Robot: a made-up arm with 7 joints. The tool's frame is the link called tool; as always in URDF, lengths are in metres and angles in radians. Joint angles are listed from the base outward.
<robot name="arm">
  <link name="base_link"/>
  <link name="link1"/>
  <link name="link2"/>
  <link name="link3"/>
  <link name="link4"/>
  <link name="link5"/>
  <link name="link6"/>
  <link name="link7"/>
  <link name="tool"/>
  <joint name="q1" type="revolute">
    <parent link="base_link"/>
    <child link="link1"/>
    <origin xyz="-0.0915 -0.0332 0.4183"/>
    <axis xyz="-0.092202 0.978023 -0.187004"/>
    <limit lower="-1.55" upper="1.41"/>
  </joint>
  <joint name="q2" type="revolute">
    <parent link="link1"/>
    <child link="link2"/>
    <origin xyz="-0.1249 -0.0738 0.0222"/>
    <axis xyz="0 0 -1"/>
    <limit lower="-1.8" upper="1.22"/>
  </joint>
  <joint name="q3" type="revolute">
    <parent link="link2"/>
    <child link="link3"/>
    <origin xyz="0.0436 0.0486 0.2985"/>
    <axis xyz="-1 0 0"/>
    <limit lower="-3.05" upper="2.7"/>
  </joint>
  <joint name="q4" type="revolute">
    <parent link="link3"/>
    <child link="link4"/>
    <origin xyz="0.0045 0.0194 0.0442"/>
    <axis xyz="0 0 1"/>
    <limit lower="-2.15" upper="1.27"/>
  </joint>
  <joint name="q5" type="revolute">
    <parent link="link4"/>
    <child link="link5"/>
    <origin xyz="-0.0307 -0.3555 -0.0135"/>
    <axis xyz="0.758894 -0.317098 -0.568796"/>
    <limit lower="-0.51" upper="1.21"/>
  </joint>
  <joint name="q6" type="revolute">
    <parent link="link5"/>
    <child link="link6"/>
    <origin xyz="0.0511 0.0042 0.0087"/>
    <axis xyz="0 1 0"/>
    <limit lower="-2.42" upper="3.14"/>
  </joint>
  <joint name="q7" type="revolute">
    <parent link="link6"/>
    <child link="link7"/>
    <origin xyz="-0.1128 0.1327 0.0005"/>
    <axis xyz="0 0 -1"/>
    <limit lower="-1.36" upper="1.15"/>
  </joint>
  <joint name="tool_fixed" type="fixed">
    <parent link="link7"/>
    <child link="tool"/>
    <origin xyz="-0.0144 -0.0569 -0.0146" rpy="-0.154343 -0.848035 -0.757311"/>
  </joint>
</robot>
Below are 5 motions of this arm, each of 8 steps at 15 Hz.
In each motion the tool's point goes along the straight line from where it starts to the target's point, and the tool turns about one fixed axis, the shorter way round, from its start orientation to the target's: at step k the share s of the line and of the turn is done. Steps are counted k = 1, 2, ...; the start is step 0. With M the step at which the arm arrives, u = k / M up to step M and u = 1 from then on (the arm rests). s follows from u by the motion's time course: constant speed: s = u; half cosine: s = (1 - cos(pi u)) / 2; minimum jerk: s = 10 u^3 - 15 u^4 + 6 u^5.
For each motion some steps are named. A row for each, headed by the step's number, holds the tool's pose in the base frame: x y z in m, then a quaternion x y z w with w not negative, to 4 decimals.
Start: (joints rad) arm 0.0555 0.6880 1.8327 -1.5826 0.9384 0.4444 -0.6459
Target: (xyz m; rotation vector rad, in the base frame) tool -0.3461 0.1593 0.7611 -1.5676 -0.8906 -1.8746
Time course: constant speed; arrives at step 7
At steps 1, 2, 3, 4, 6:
1: -0.3155 0.1623 0.6705 -0.6051 -0.6986 -0.3672 0.1045
2: -0.3206 0.1618 0.6856 -0.6128 -0.6481 -0.4315 0.1349
3: -0.3257 0.1613 0.7007 -0.6158 -0.5926 -0.4926 0.1642
4: -0.3308 0.1608 0.7158 -0.6141 -0.5326 -0.5498 0.1924
6: -0.3410 0.1598 0.7460 -0.5965 -0.4008 -0.6512 0.2440

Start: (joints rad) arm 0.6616 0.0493 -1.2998 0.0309 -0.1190 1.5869 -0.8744
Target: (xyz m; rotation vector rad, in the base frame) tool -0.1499 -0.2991 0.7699 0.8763 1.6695 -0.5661
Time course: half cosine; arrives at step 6
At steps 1, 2, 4, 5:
1: -0.0963 -0.2209 0.5890 0.5429 0.4739 0.0215 0.6930
2: -0.1068 -0.2362 0.6245 0.5157 0.5274 -0.0309 0.6745
4: -0.1355 -0.2781 0.7214 0.4246 0.6546 -0.1718 0.6014
5: -0.1461 -0.2935 0.7569 0.3856 0.6933 -0.2216 0.5670

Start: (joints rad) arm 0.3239 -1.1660 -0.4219 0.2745 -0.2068 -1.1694 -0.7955
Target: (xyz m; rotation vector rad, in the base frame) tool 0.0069 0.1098 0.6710 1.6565 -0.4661 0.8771
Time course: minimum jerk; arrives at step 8
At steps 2, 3, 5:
2: 0.0181 -0.0502 0.5691 0.6365 -0.4979 0.1642 0.5656
3: 0.0159 -0.0196 0.5887 0.6570 -0.4447 0.2070 0.5725
5: 0.0103 0.0607 0.6397 0.6944 -0.2954 0.3135 0.5764

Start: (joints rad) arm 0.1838 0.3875 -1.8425 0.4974 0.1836 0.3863 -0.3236
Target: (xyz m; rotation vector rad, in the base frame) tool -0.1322 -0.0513 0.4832 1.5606 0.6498 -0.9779
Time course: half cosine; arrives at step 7
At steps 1, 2, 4, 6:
1: -0.0921 -0.1021 0.4685 0.6474 -0.1982 -0.3972 0.6196
2: -0.0980 -0.0947 0.4706 0.6592 -0.1292 -0.4058 0.6197
4: -0.1158 -0.0721 0.4772 0.6750 0.0834 -0.4194 0.6013
6: -0.1301 -0.0539 0.4824 0.6652 0.2516 -0.4163 0.5665

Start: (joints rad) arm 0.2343 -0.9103 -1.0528 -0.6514 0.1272 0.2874 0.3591
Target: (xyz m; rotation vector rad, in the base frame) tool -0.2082 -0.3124 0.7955 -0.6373 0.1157 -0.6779
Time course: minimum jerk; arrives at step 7
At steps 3, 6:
3: -0.2246 -0.3055 0.7457 -0.2295 0.2584 -0.3194 0.8824
6: -0.2088 -0.3121 0.7937 -0.3045 0.0633 -0.3267 0.8925

